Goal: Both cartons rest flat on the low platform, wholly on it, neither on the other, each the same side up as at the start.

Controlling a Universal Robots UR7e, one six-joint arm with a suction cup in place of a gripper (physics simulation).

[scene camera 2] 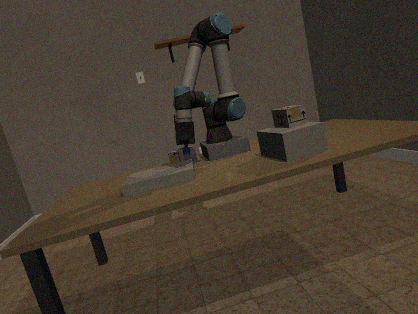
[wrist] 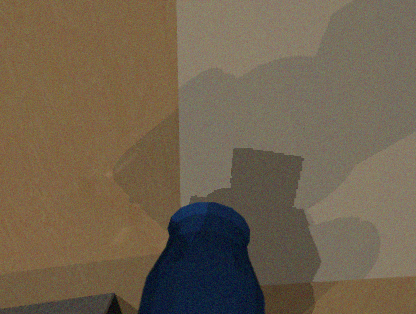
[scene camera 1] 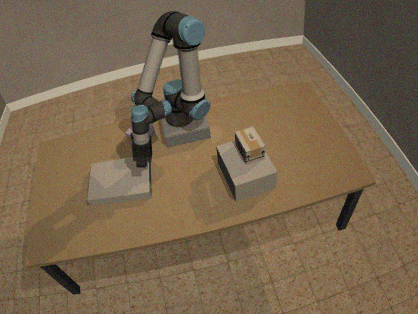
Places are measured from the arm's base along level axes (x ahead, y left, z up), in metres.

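Where they show: hand, its tool point: (scene camera 2: 186, 154) (wrist: 208, 235); arm's base, origin of its link: (scene camera 2: 219, 140) (scene camera 1: 180, 117).
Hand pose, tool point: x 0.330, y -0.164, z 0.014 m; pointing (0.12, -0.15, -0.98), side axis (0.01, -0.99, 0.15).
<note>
Things, the pixels of their centre, and the offset from my tool point. Level surfaces: height alone.
- brown carton, middle of its body: (scene camera 1: 249, 145) (scene camera 2: 288, 116) dz +0.066, dx -0.006, dy +0.502 m
- tall grey block, middle of its body: (scene camera 1: 246, 167) (scene camera 2: 290, 139) dz -0.035, dx +0.035, dy +0.481 m
- small purple carton, middle of its body: (scene camera 1: 140, 132) (scene camera 2: 183, 156) dz -0.051, dx -0.278, dy -0.059 m
- low grey platform, middle of its body: (wrist: 354, 161) (scene camera 2: 160, 176) (scene camera 1: 119, 179) dz -0.071, dx +0.026, dy -0.142 m
- wooden table, height of its surface: dz -0.095 m
A brown carton (scene camera 1: 249, 143) (scene camera 2: 289, 116) rests upright on the tall grey block (scene camera 1: 251, 177) (scene camera 2: 299, 141) right of the middle. A small purple carton (scene camera 1: 128, 132) (scene camera 2: 175, 157) lies on the table behind the low grey platform (scene camera 1: 111, 189) (scene camera 2: 156, 177) (wrist: 269, 50), mostly hidden by the arm in scene camera 1. My suction cup (scene camera 1: 141, 164) (scene camera 2: 185, 149) (wrist: 205, 256) points down, low over the platform's back right corner. Nothing hangs on it.
The arm's grey pedestal (scene camera 1: 185, 133) (scene camera 2: 226, 148) stands just behind the two blocks; its corner (wrist: 66, 305) shows at the wrist view's bottom left. All stand on a wooden table (scene camera 1: 304, 135) (scene camera 2: 371, 131). A wall shelf (scene camera 2: 168, 42) hangs behind the arm.
</note>
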